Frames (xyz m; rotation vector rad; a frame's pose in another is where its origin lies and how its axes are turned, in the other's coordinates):
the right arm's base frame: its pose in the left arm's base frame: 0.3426 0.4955 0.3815 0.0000 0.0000 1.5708
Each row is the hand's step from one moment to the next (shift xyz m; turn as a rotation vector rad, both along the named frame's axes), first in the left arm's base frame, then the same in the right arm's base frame.
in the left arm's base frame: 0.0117 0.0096 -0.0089 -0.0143 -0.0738 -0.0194
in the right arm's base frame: 0.0096 -0.0117 -0.0089 -0.0738 0.0143 -0.0194
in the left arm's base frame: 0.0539 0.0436 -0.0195 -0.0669 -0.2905 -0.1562
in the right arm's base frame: 0.0436 -0.0539 -0.0195 -0.2905 0.0669 -0.1562
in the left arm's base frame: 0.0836 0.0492 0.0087 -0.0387 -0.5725 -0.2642
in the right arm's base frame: 0.0492 -0.0836 0.0087 -0.5725 0.0387 -0.2642
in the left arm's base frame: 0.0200 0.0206 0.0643 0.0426 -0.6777 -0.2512
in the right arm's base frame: 0.0206 -0.0200 0.0643 -0.6777 -0.0426 -0.2512
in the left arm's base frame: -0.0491 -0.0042 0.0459 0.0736 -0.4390 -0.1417
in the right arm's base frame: -0.0042 0.0491 0.0459 -0.4390 -0.0736 -0.1417
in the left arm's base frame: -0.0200 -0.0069 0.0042 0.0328 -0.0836 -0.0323
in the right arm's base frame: -0.0069 0.0200 0.0042 -0.0836 -0.0328 -0.0323
